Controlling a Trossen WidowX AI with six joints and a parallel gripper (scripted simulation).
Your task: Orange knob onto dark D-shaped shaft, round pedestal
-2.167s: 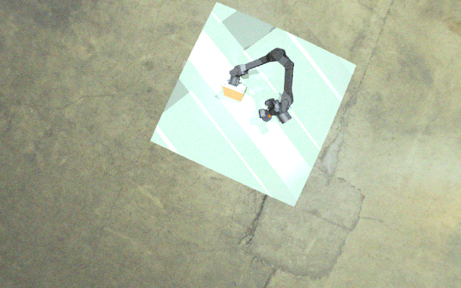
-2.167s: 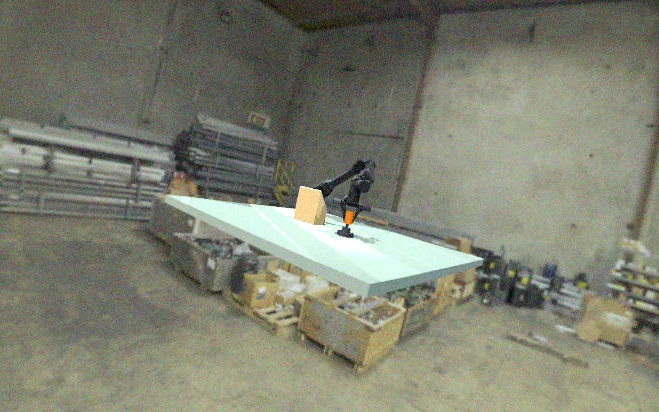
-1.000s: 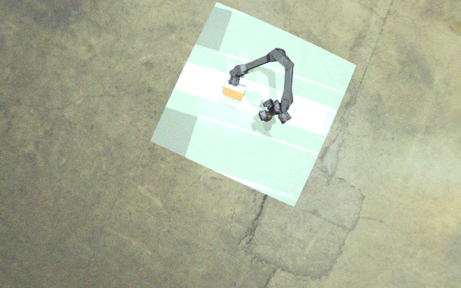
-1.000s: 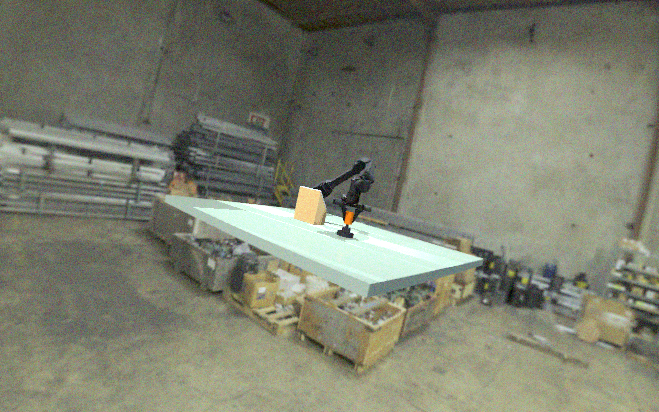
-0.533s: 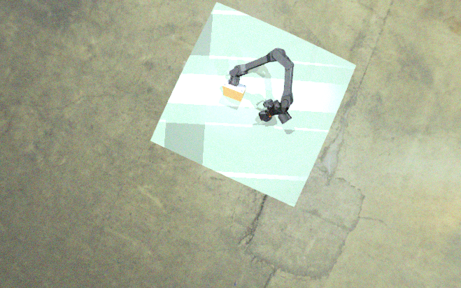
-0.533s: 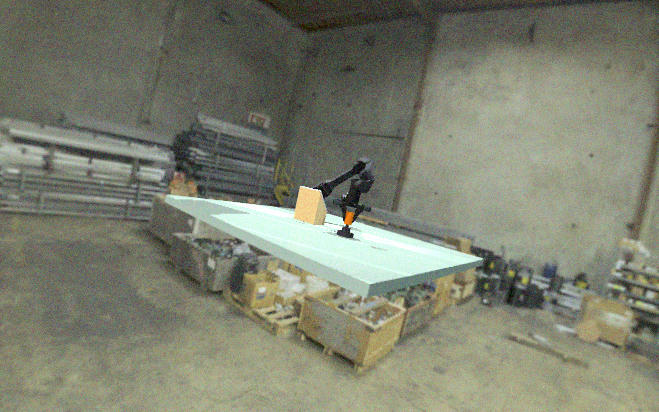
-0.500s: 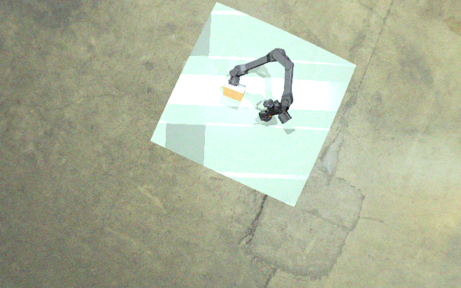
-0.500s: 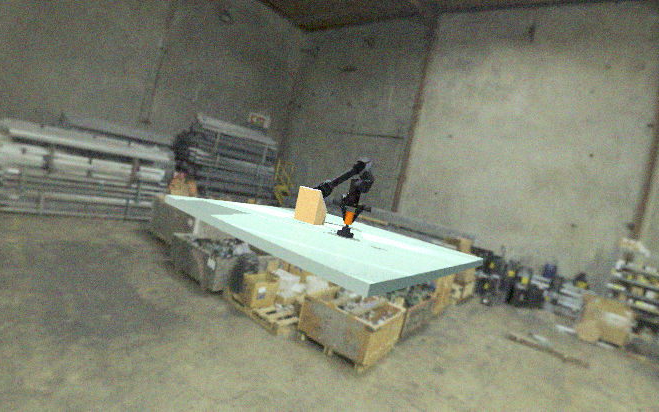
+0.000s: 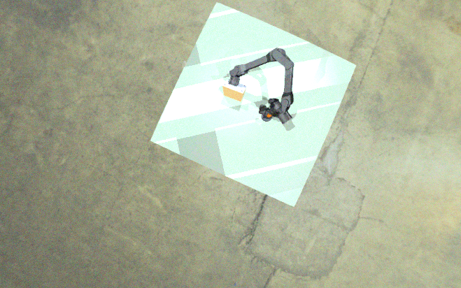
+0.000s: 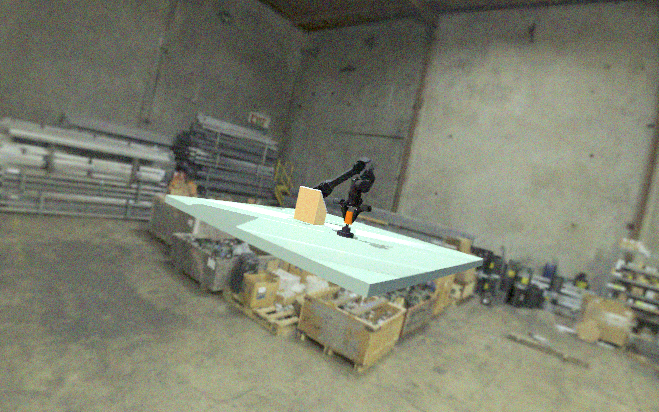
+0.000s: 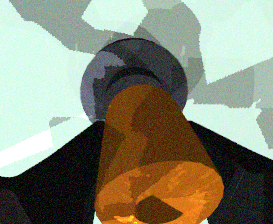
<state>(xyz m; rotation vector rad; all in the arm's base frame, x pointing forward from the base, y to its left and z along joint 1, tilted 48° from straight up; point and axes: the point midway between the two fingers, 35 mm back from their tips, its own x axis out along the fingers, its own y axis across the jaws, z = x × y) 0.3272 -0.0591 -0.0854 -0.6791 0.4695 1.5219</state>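
My gripper tip is 20 mm below the orange knob. The rest, counted from my gripper tip: round pedestal (40 mm below).
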